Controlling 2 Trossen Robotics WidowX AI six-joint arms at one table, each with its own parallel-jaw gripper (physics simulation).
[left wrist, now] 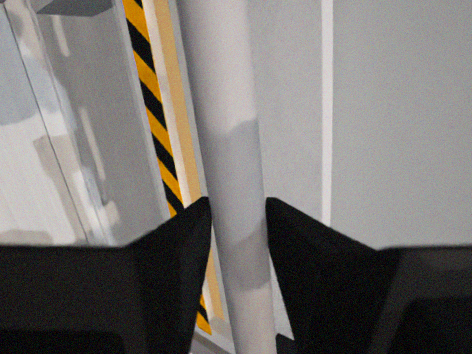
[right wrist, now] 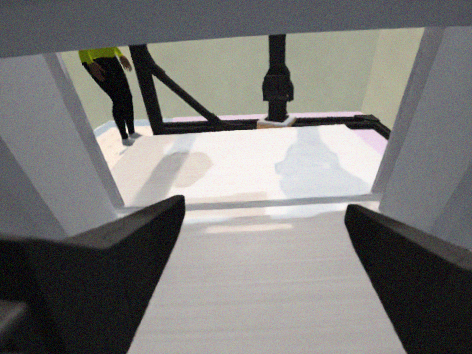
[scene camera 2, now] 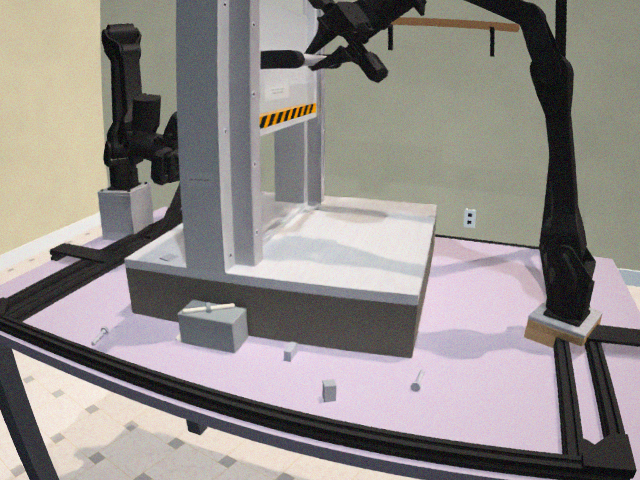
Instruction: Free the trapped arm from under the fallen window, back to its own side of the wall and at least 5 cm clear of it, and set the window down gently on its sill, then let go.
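Places are measured from the left arm's base along level axes (x ahead, y left, z up), in millimetres.
Pixels of known places: left gripper, fingertip midpoint: (left wrist: pixel 238 207); right gripper, fingertip midpoint: (right wrist: pixel 264 207); left arm's base, link origin: (right wrist: pixel 276 118) (scene camera 2: pixel 567 313); right arm's base, link origin: (scene camera 2: pixel 124 187).
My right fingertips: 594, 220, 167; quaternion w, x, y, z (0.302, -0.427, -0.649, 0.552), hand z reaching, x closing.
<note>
Ahead of a thing's pixels: the offset from my right fingertips to its top centre, as dx, dy, dz.
The window (scene camera 2: pixel 290 91) (left wrist: pixel 390 125), a pale panel with a black-and-orange striped lower edge, is raised well above the sill (right wrist: pixel 250 204) in the wall frame. My left gripper (scene camera 2: pixel 312 59) (left wrist: pixel 238 207) is shut on the window's pale round handle bar @(-149, -96, +202) (left wrist: pixel 232 165), one finger on each side. My right gripper (right wrist: pixel 264 207) is open and empty, over the pale surface on its own side of the wall. In scene camera 2 the right arm (scene camera 2: pixel 122 77) is left of the wall, its fingers hidden behind the wall post (scene camera 2: pixel 199 129). Its exact distance from the wall is unclear.
The wall stands on a thick white-topped base (scene camera 2: pixel 361 258). Near its front are a grey box (scene camera 2: pixel 214 330) with a pale stick on top, two small grey blocks @(-320, +111, -190) (scene camera 2: pixel 290 351) @(-427, +142, -182) (scene camera 2: pixel 329 390) and bolts @(-98, +316, -194) (scene camera 2: pixel 99 335) @(-486, +37, -194) (scene camera 2: pixel 417 380). A person (right wrist: pixel 117 85) stands beyond the table.
</note>
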